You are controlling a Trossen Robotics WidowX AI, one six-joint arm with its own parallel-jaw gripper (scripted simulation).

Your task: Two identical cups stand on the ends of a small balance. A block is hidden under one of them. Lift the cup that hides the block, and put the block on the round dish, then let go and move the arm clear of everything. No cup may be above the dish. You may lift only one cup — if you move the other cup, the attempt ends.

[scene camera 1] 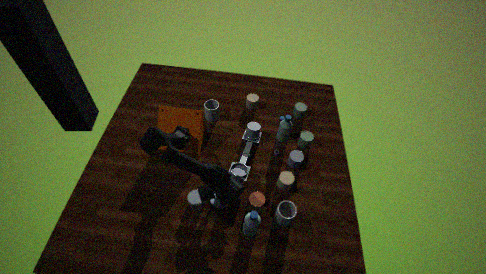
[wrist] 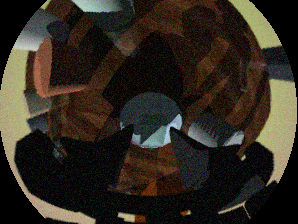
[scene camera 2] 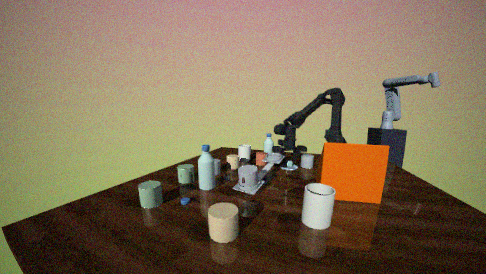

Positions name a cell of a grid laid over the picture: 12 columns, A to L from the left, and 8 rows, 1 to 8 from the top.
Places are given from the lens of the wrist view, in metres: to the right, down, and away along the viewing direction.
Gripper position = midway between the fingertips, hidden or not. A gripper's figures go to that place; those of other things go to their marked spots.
gripper (wrist: G5): 0.01, 0.03, 0.10
round dish (wrist: G4): 0.00, -0.01, 0.10
